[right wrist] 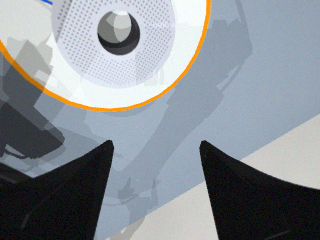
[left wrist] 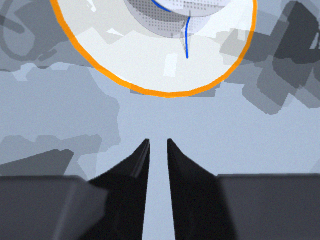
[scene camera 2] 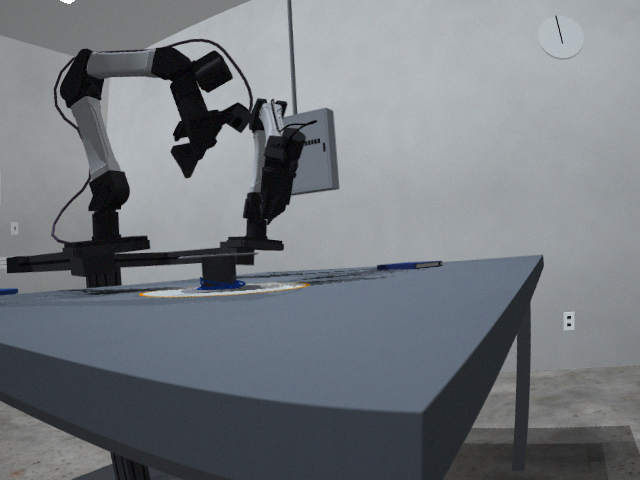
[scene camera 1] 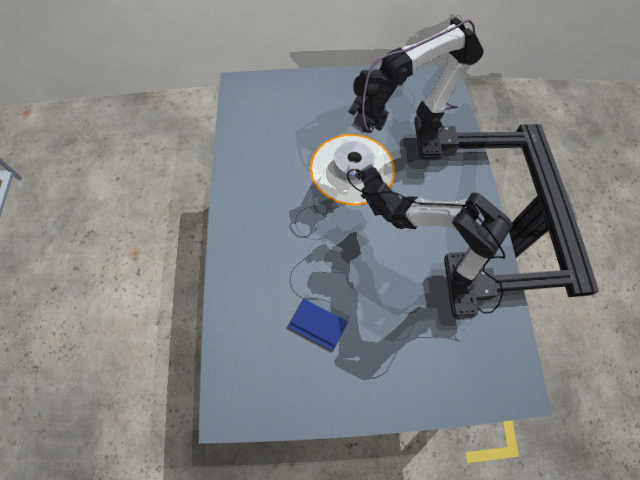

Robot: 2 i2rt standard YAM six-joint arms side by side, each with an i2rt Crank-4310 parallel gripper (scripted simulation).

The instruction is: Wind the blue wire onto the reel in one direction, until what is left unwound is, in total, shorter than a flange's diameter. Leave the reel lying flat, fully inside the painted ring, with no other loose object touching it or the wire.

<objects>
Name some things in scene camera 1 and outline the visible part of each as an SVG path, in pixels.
A blue book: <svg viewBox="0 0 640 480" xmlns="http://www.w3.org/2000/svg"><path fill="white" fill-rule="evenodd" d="M303 299L288 328L334 351L348 321Z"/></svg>
</objects>
